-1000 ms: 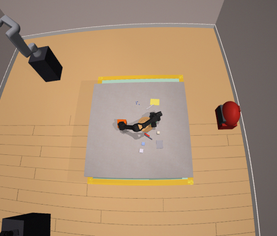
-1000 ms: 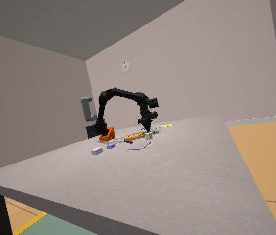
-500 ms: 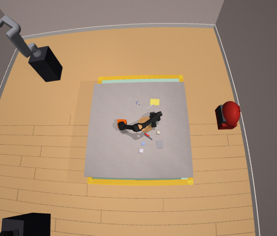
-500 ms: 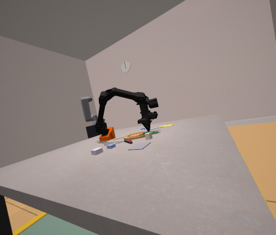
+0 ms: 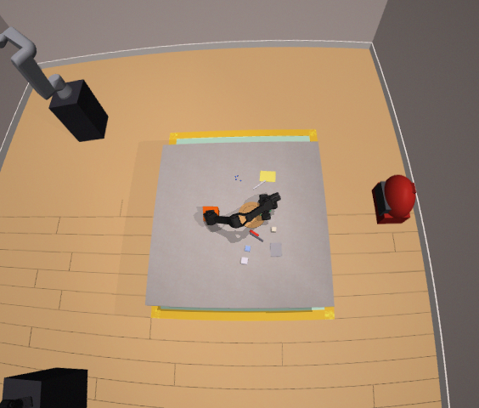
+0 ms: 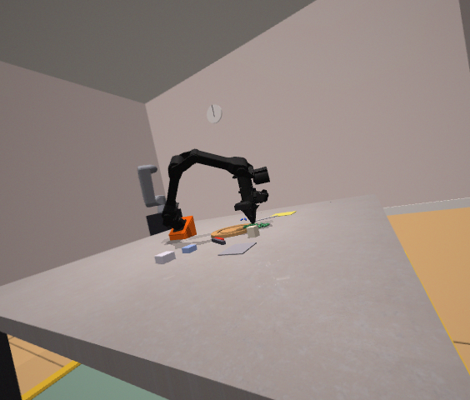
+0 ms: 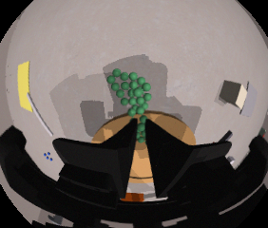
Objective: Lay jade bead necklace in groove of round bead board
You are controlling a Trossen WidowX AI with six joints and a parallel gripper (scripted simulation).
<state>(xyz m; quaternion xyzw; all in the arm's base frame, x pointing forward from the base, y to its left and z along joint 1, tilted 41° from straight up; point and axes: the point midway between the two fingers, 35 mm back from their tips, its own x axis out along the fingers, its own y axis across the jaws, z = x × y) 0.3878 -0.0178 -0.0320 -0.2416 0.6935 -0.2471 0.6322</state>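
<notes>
Right now the round wooden bead board is 9 cm behind my gripper tip, 2 cm to the right of it and 1 cm below it. From my gripper tip the other things lie so: beige cube (14 cm to the right, 5 cm ahead); then red-handled tool (17 cm to the right, 8 cm behind, 2 cm below); then grey sheet (29 cm to the right, 6 cm ahead, 2 cm below).
</notes>
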